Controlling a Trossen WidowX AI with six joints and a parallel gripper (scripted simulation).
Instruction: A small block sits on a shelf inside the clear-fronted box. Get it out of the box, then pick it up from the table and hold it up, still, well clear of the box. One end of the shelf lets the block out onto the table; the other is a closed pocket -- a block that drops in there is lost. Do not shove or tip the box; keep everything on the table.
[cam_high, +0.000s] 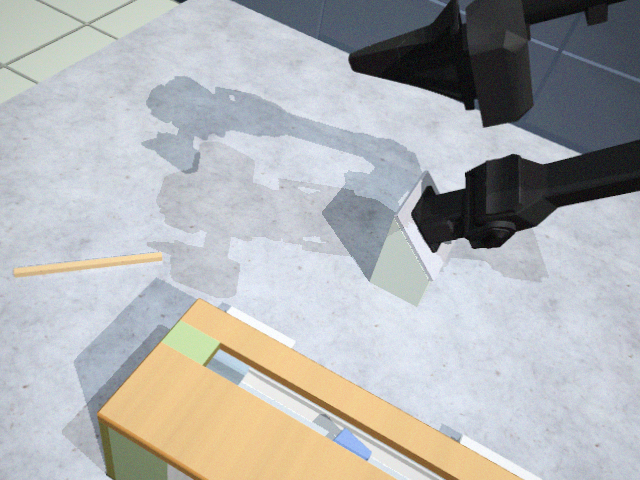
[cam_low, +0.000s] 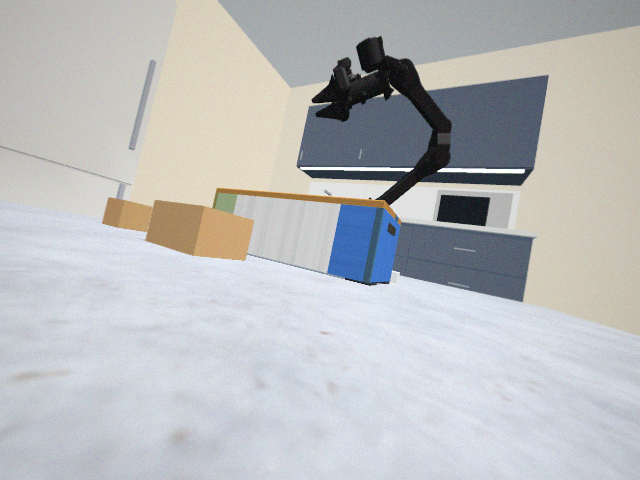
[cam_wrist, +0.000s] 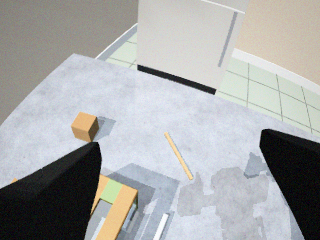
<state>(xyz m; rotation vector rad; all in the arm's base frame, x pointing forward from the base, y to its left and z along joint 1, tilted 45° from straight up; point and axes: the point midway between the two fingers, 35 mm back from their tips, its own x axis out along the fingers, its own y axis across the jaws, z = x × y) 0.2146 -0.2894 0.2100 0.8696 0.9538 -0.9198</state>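
The box lies 37 cm below my gripper tip, 12 cm to the left of it and 9 cm ahead of it. The rest, counted from my gripper tip: light-blue block (35 cm below, 12 cm to the left, 10 cm ahead); thin wooden stick (43 cm below, 26 cm to the right).
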